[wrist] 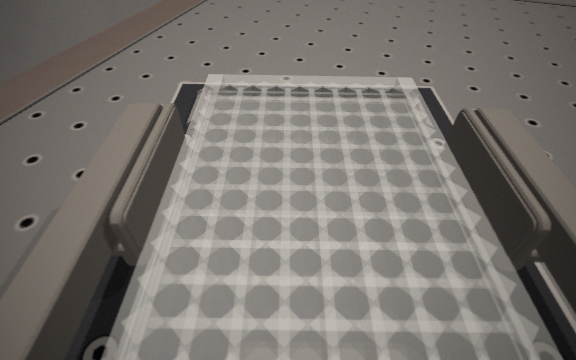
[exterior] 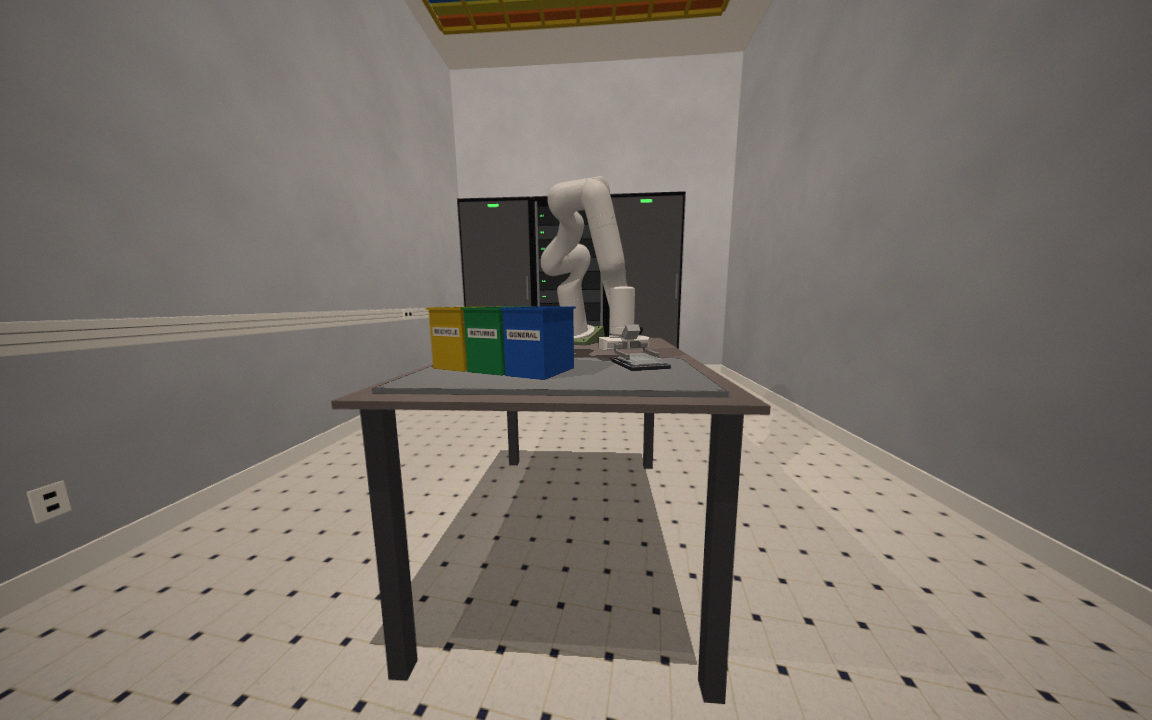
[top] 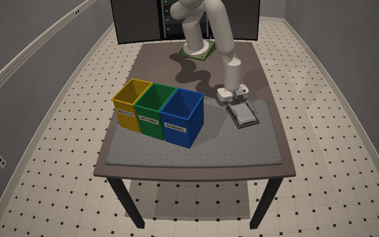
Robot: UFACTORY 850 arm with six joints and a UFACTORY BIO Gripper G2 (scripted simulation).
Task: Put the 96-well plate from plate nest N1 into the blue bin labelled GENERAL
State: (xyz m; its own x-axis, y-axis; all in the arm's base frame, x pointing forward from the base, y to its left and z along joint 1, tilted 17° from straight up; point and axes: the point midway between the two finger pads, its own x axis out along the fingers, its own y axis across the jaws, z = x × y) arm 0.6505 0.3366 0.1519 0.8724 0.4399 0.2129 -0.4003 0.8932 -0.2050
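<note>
Right now my hand is 1 cm above the clear 96-well plate. From my hand the other things lie so: blue bin labelled GENERAL: 14 cm ahead, 27 cm to the right, 6 cm above; then green returns bin: 11 cm ahead, 40 cm to the right, 6 cm above; then black plate nest N1: 2 cm below.
</note>
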